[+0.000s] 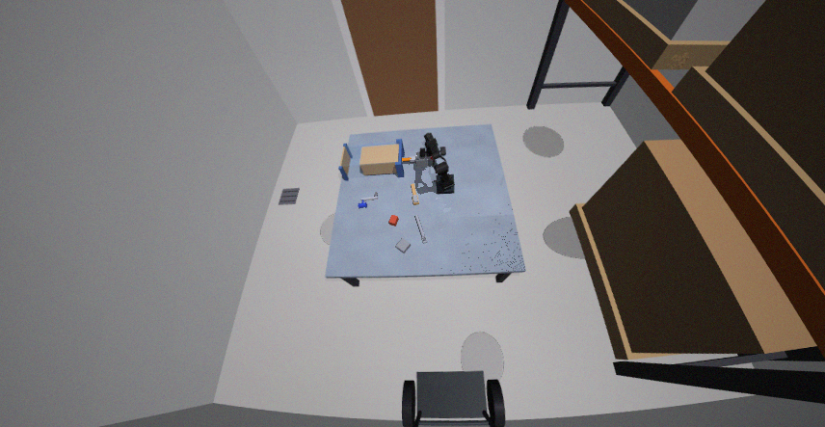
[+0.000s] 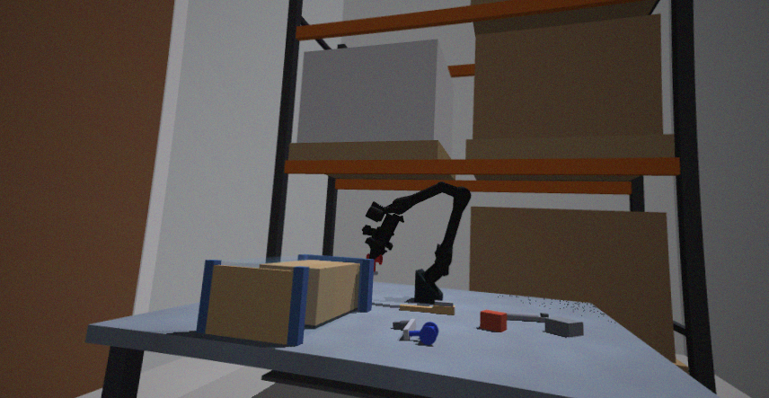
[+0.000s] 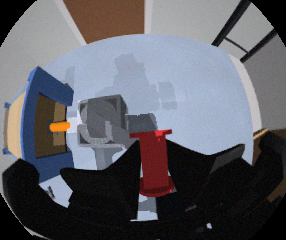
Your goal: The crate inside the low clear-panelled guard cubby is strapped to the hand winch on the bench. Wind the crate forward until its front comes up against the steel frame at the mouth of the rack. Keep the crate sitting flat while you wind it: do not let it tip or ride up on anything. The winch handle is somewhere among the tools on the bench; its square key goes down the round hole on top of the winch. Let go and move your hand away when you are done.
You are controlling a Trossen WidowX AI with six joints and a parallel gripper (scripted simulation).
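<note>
The red knob lies 2 cm to the left of my gripper tip. Round my gripper tip: blue frame: 24 cm ahead, 5 cm to the right, 3 cm below; then winch handle: 3 cm below, 3 cm ahead, 1 cm to the right; then grey winch: 10 cm below, 7 cm ahead, 5 cm to the right.
</note>
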